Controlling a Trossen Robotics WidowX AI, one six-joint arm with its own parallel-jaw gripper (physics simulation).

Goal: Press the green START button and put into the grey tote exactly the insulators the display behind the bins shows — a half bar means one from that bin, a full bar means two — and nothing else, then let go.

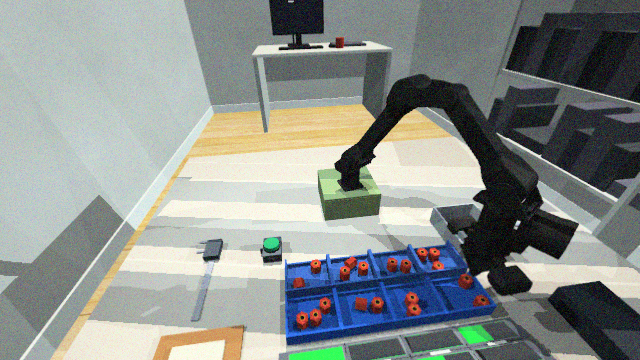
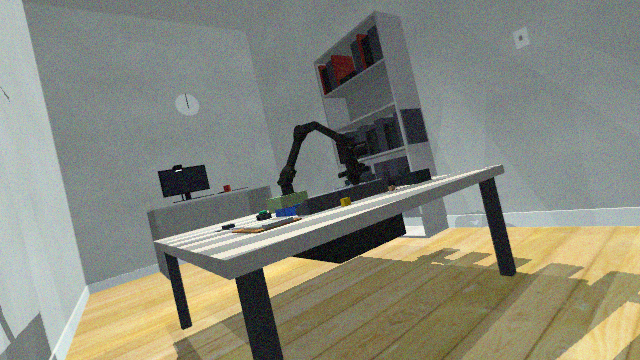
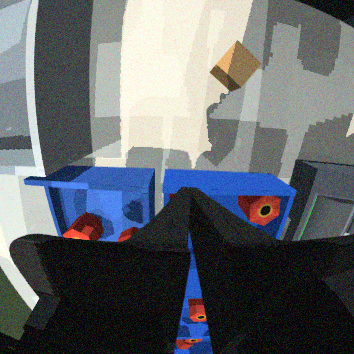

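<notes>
The green START button stands left of the blue bins. The bins form two rows of four and hold red-orange insulators, two or three per bin. The grey tote stands behind the bins' right end; the arm partly covers it, and I cannot tell its contents. The display shows a wide green bar in its upper left cell, a narrower one in its upper right cell and green in the cut-off lower row. My gripper is shut and empty, above the bins' right end.
The arm's base stands on a green block. A caliper-like tool and an orange-brown frame lie at the left. A dark box stands at the right, a tan block beyond the bins and a yellow cube near the table edge.
</notes>
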